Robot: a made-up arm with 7 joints. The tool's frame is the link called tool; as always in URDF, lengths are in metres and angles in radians. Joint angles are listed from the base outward. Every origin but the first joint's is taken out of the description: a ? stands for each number. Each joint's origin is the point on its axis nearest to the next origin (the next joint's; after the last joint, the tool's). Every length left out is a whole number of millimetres.
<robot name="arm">
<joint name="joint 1" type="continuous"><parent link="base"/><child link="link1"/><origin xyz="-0.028 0.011 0.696" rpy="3.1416 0.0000 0.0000"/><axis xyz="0 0 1"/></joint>
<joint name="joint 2" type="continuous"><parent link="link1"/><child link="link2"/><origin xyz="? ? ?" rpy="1.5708 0.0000 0.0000"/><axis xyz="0 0 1"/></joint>
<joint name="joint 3" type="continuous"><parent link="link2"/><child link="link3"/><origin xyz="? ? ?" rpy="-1.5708 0.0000 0.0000"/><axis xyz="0 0 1"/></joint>
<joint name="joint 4" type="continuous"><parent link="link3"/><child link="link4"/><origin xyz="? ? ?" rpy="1.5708 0.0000 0.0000"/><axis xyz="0 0 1"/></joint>
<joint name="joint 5" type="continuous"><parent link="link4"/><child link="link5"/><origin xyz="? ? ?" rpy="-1.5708 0.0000 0.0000"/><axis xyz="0 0 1"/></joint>
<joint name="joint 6" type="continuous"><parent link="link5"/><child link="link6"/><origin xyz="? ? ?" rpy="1.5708 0.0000 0.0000"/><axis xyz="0 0 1"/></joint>
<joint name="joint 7" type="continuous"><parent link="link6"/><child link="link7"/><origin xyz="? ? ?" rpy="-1.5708 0.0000 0.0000"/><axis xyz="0 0 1"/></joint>
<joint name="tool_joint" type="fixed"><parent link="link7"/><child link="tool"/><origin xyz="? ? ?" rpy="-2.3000 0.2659 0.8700"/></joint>
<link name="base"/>
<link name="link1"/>
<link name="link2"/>
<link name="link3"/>
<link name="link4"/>
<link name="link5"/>
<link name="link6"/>
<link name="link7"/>
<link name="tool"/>
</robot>
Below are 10 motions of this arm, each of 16 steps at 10 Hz.
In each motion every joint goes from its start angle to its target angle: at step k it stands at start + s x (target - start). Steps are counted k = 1, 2, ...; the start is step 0. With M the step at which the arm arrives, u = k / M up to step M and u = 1 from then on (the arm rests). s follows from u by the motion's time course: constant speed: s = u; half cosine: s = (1 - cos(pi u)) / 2; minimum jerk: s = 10 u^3 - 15 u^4 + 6 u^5.
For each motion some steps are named. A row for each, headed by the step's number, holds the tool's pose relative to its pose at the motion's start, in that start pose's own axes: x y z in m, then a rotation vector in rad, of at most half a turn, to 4 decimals.
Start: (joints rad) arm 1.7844 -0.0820 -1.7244 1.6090 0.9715 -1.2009 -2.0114
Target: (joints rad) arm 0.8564 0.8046 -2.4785 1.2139 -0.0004 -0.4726 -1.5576
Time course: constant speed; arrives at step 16
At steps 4, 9, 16:
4: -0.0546 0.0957 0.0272 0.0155 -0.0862 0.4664
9: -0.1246 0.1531 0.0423 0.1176 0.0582 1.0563
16: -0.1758 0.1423 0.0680 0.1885 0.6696 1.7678

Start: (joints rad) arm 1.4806 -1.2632 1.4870 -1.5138 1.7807 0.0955 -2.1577
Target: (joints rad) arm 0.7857 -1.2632 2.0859 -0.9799 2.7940 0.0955 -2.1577
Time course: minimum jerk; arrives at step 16
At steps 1, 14, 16:
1: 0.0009 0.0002 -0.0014 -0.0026 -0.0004 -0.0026
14: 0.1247 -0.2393 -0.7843 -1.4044 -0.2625 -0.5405
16: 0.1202 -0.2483 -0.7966 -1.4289 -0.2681 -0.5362

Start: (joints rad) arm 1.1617 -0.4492 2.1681 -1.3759 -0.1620 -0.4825 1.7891
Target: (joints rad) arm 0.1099 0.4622 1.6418 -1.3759 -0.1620 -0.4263 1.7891
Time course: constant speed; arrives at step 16
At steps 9, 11, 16:
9: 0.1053 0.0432 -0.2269 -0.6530 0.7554 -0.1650
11: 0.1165 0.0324 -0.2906 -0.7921 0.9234 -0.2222
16: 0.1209 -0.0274 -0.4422 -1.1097 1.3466 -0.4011

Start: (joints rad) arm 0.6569 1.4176 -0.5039 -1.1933 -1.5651 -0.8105 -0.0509
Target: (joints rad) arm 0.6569 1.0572 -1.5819 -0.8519 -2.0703 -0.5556 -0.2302
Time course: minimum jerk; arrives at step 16
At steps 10, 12, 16:
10: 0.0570 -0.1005 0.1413 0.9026 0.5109 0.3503
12: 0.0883 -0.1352 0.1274 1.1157 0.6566 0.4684
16: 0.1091 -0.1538 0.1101 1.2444 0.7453 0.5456

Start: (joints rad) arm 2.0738 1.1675 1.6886 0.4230 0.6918 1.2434 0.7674
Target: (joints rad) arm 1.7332 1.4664 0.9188 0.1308 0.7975 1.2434 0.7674
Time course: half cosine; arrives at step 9
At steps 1, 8, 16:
1: -0.0073 -0.0170 -0.0045 0.0277 -0.0132 0.0100
8: -0.1598 -0.4462 -0.3283 0.8049 -0.4391 0.3293
16: -0.1626 -0.4553 -0.3422 0.8259 -0.4539 0.3398

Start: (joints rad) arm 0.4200 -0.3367 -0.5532 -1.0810 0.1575 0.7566 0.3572
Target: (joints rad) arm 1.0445 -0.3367 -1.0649 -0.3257 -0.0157 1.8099 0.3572
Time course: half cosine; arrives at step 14
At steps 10, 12, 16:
10: -0.0158 0.3434 -0.3784 -1.5358 0.4047 -0.0225
12: -0.0200 0.3565 -0.4564 -1.8018 0.4726 -0.0569
16: -0.0213 0.3582 -0.4834 -1.8966 0.4974 -0.0713

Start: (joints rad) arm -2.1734 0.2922 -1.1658 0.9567 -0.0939 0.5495 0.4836
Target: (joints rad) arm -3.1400 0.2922 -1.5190 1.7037 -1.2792 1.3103 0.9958
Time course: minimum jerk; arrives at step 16
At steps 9, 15, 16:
9: -0.3832 0.4164 -0.3605 -1.2996 -0.2470 1.0033
15: -0.5489 0.3325 -0.6650 -2.0715 -0.3870 1.5904
16: -0.5494 0.3316 -0.6665 -2.0758 -0.3871 1.5938

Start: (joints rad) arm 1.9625 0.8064 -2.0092 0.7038 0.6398 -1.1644 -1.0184
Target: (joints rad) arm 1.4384 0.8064 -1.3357 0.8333 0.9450 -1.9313 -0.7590
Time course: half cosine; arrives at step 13
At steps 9, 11, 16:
9: 0.0695 -0.1528 -0.2569 -0.4082 -0.1067 0.1046
11: 0.0711 -0.1775 -0.3170 -0.4733 -0.1011 0.1696
16: 0.0705 -0.1861 -0.3388 -0.4940 -0.0971 0.1964

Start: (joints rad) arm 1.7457 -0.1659 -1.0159 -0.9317 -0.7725 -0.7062 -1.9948
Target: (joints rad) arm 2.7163 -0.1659 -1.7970 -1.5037 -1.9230 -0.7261 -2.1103
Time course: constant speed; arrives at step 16
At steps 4, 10, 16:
4: 0.0491 0.0020 -0.0295 0.0918 0.1576 0.2751
10: 0.1193 -0.0013 -0.0863 0.2767 0.4037 0.6583
16: 0.1858 -0.0055 -0.1627 0.5214 0.6485 0.9999

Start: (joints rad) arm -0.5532 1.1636 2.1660 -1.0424 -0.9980 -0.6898 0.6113
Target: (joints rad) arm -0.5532 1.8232 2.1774 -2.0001 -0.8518 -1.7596 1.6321
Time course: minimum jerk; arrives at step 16
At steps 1, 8, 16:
1: -0.0019 0.0006 0.0007 0.0032 -0.0019 0.0010
8: -0.3668 -0.0294 0.1594 0.8367 -0.1010 -0.0279
16: -0.5259 -0.2584 0.2425 1.4668 0.5568 -0.4389

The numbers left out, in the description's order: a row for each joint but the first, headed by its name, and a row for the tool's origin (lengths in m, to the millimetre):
joint 2: 0.020 0.034 0.000
joint 3: -0.002 -0.464 0.000
joint 4: 0.001 0.054 0.000
joint 5: 0.004 -0.478 0.000
joint 6: -0.029 0.043 0.000
joint 7: 0.029 -0.140 0.000
tool: -0.028 0.026 0.000

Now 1 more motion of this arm.
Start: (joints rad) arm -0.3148 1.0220 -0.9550 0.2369 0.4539 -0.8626 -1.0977
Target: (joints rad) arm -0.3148 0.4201 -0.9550 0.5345 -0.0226 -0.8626 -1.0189
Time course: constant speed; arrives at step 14
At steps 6, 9, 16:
6: -0.0544 0.2003 -0.0500 0.0233 0.0895 0.1948
9: -0.0930 0.2919 -0.0863 0.0280 0.1425 0.2786
16: -0.1714 0.4277 -0.1621 0.0256 0.2390 0.3970

